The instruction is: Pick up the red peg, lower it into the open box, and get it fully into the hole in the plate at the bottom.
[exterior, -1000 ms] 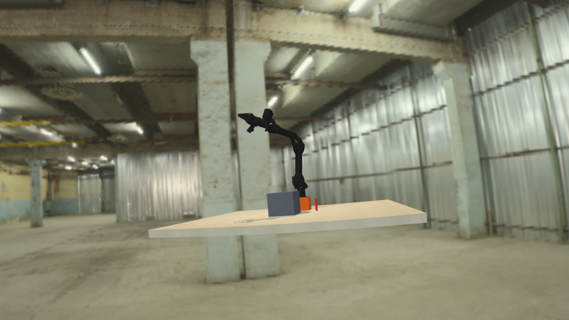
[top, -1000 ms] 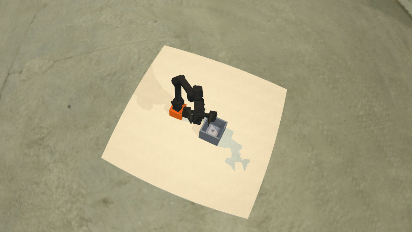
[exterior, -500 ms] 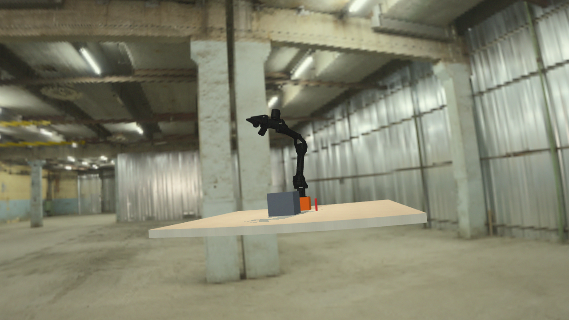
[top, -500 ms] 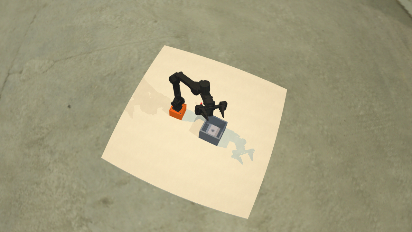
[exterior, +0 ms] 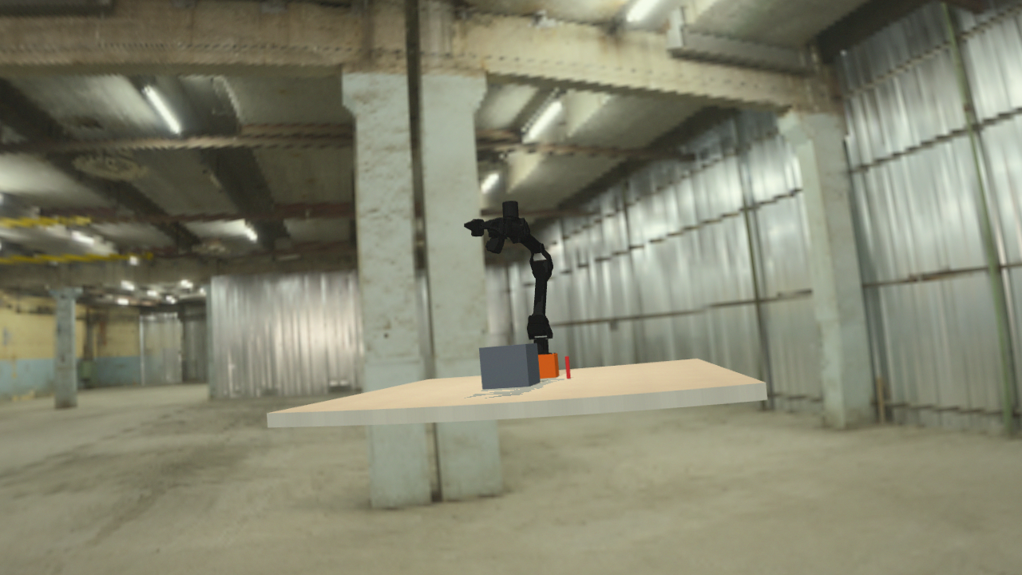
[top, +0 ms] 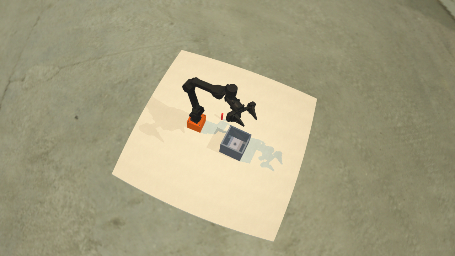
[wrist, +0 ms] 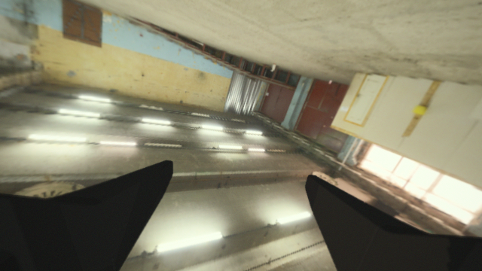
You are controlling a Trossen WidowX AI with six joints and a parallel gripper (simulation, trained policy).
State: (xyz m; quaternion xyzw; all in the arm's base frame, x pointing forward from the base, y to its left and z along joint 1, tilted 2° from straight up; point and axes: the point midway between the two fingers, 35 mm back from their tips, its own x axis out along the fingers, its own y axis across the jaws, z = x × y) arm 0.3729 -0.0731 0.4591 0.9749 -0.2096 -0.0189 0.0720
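Right now my gripper tip is 26 cm past the red peg, 21 cm to the right of it and 52 cm above it. Round my gripper tip: plate (7 cm behind, 7 cm to the left, 51 cm below).
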